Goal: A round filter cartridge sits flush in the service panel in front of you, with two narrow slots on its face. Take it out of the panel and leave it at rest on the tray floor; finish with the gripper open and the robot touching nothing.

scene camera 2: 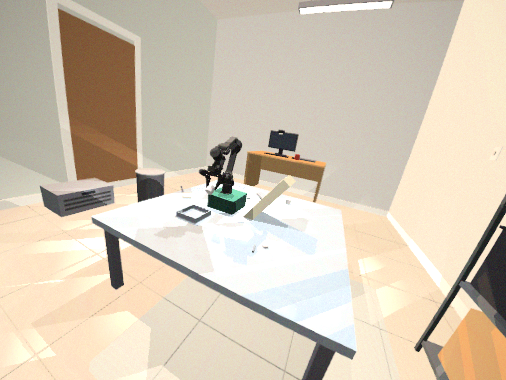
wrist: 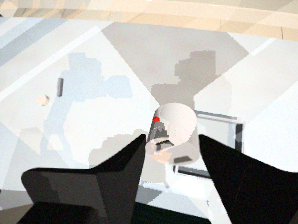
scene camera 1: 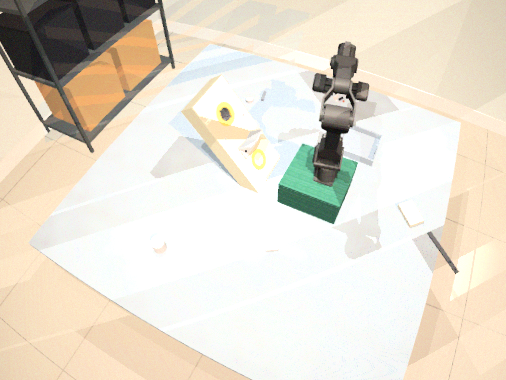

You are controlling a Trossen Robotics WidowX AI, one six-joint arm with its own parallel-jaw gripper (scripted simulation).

In view: my gripper (wrist: pixel 171 138), a round filter cartridge (wrist: pixel 173 139), a service panel (scene camera 1: pixel 216 113) and a tray (scene camera 1: pixel 361 145).
The tray shows as well in the wrist view (wrist: pixel 231 132).
